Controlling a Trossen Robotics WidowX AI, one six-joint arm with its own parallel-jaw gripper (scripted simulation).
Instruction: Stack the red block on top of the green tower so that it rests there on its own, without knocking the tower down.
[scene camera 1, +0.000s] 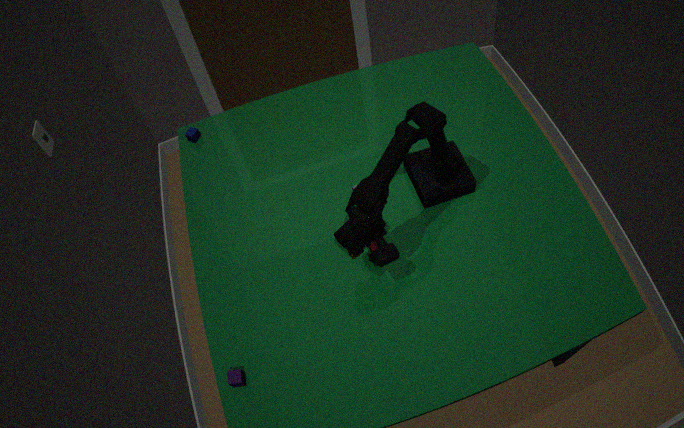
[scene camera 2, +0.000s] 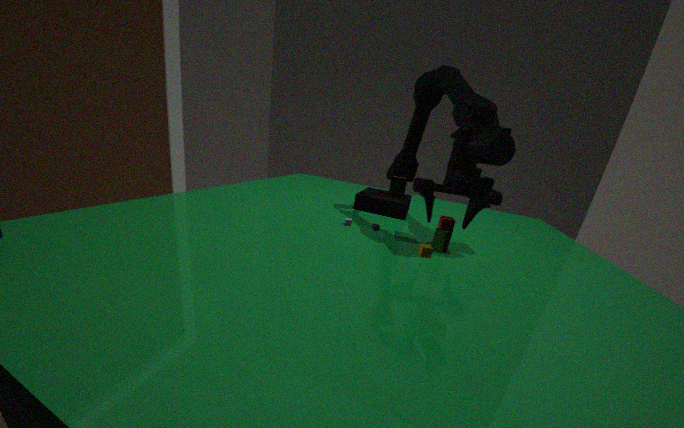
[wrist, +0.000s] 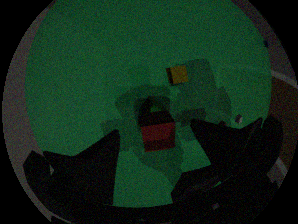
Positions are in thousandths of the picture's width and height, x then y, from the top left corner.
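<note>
I hold nothing, and my gripper (scene camera 2: 651, 527) is open. I can see it in scene camera 1 (scene camera 1: 549, 581) too, and the wrist view (wrist: 525, 574) also has the gripper in it.
</note>
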